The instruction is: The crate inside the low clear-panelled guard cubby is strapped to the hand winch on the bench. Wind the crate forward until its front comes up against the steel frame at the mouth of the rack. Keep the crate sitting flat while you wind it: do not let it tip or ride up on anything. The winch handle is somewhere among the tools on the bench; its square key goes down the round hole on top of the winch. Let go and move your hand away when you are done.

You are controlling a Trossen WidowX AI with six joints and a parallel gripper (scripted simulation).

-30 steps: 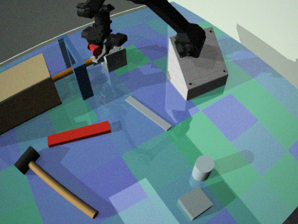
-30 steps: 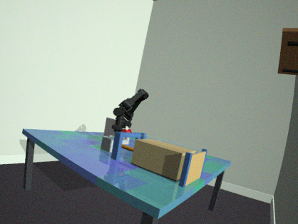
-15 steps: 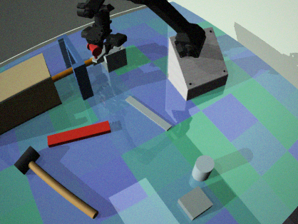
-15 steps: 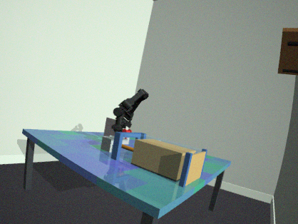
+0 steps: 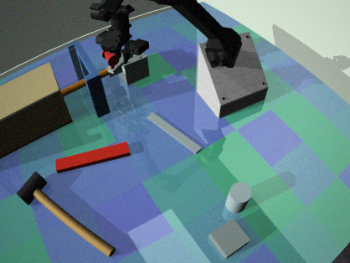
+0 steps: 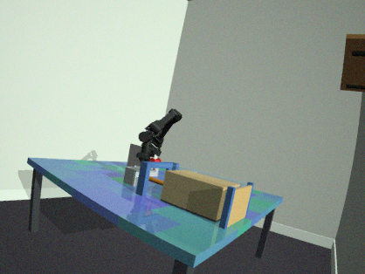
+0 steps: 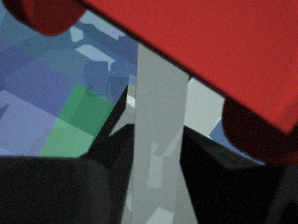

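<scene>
Right now my gripper tip is 10 mm short of the crank handle, 10 mm to the right of it and 20 mm below it. The rest, counted from my gripper tip: grey flat bar 50 mm behind, 290 mm to the left, 90 mm below; red knob 40 mm ahead, 30 mm to the left, 50 mm above; grey winch 50 mm behind, 40 mm to the right, 60 mm below.
</scene>
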